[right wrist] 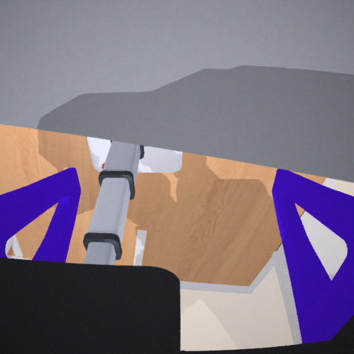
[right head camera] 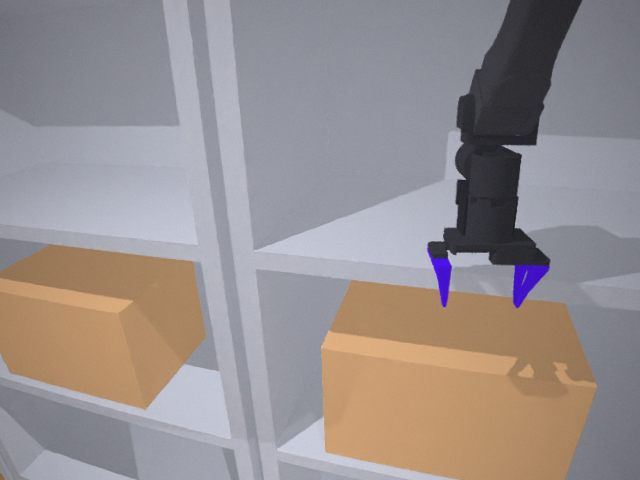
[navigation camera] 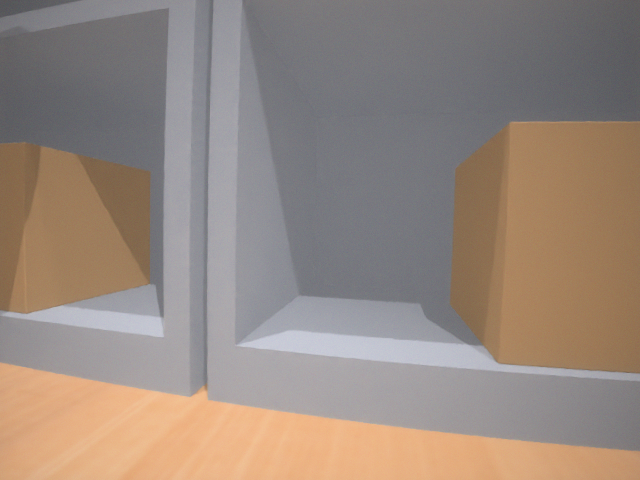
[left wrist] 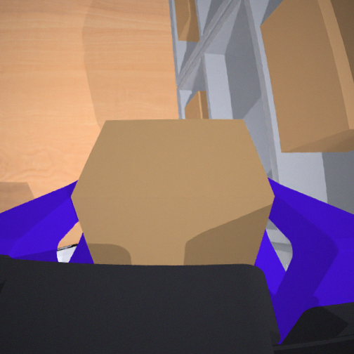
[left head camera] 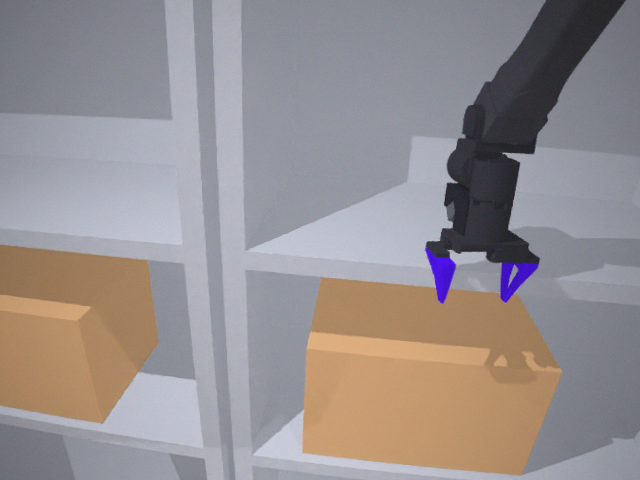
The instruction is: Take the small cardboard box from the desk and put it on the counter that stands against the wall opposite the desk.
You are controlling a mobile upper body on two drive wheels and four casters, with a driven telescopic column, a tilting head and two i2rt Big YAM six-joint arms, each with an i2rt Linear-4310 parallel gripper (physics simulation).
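Frame: origin at the left arm's base, x back, y right, z up, level; metres.
Seen in the pictures: right gripper, fingertip midpoint: [right head camera: 479,305] [left head camera: 472,301].
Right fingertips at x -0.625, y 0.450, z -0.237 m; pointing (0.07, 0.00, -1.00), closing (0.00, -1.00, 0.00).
A point is followed by its place in that frame.
The small cardboard box [left wrist: 175,175] is in the middle of the left wrist view, between the blue fingers of my left gripper [left wrist: 174,177], which is shut on it. The box is held above the wooden floor, beside a grey shelf unit. My right gripper [left head camera: 473,301] {x -0.625, y 0.450, z -0.237 m} [right head camera: 480,306] {x -0.625, y 0.450, z -0.237 m} [right wrist: 176,178] is open, with nothing between its fingers. In both head views it hangs in front of a shelf, over a large orange-brown box. The desk and the counter do not show in a way that I can make out.
The grey shelf unit [left head camera: 227,155] {x -0.729, y 0.098, z -0.060 m} [right head camera: 227,155] {x -0.730, y 0.093, z -0.055 m} [navigation camera: 222,206] {x -0.728, y 0.102, z -1.408 m} stands close ahead. Large boxes [left head camera: 413,408] {x -0.687, y 0.420, z -0.509 m} [right head camera: 449,413] {x -0.682, y 0.446, z -0.497 m} [navigation camera: 568,248] [left wrist: 305,85] rest in its compartments. The wooden floor [left wrist: 45,75] [navigation camera: 258,439] {x -0.658, y 0.162, z -1.656 m} runs up to it. A grey column on a white base [right wrist: 165,160] shows in the right wrist view.
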